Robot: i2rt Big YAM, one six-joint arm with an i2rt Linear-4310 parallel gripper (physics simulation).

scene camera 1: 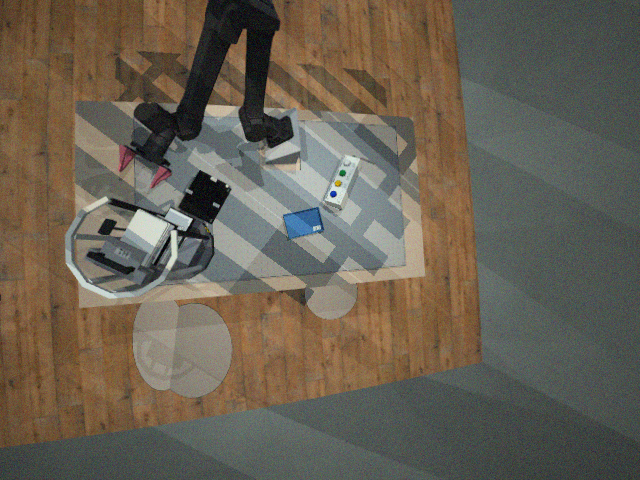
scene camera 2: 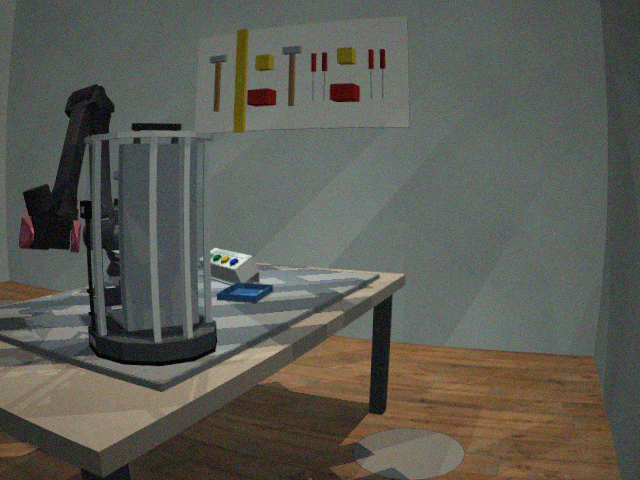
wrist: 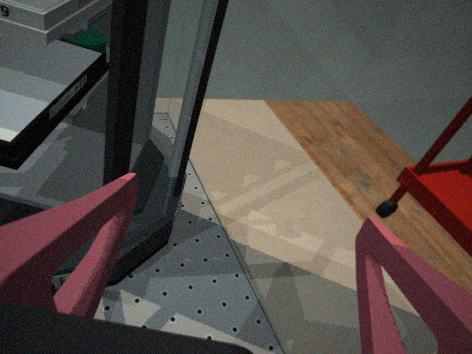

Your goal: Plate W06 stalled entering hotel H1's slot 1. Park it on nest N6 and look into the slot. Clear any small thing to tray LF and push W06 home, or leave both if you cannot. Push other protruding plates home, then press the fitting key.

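Places are measured from the arm's base along level axes (x ahead, y left, z up), in millimetres.
Where they show: gripper, between the fingertips: [scene camera 1: 135, 180] [scene camera 2: 55, 238] [wrist: 250, 206]; arm's base, origin of its link: [scene camera 1: 280, 133].
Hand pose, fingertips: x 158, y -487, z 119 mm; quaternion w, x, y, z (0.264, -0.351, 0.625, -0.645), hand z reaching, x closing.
Note:
Each offset is from my fingertips to the top centre of the thing. "spot": to the spot under its first point.
My gripper [scene camera 1: 137, 178] [scene camera 2: 50, 237] [wrist: 250, 206] is open and empty, raised beside the caged hotel. The hotel [scene camera 1: 147, 227] [scene camera 2: 155, 232] is a tall pale block marked H1 inside a round cage. A pale plate @(dx +167, dy +70, dz -29 mm) [scene camera 1: 179, 219] sticks out of it toward a black square nest-like holder @(dx +47, dy +162, dz -120 mm) [scene camera 1: 205, 196], whose number I cannot read. In the wrist view, a pale body with a dark, labelled edge @(spot: dx +142, dy +59, dz -29 mm) [wrist: 30, 90] is at far left, below a white plate @(spot: dx +125, dy +50, dz +22 mm) [wrist: 47, 17]; a green thing @(dx +222, dy +8, dz -29 mm) [wrist: 90, 39] shows between them. Slot 1's inside is hidden. A blue tray @(dx +205, dy +526, dz -179 mm) [scene camera 1: 303, 223] [scene camera 2: 242, 292] and a button box @(dx +64, dy +723, dz -112 mm) [scene camera 1: 341, 181] [scene camera 2: 232, 263] stand apart.
Dark posts @(spot: dx +99, dy +18, dz -5 mm) [wrist: 125, 90] of the hotel's enclosure rise left of centre in the wrist view. A pale ring @(spot: dx +176, dy -73, dz +192 mm) [scene camera 1: 69, 237] tops the cage. A grey wedge-shaped box [scene camera 1: 283, 152] stands near the arm. A red cart [wrist: 447, 187] stands beyond the table edge.

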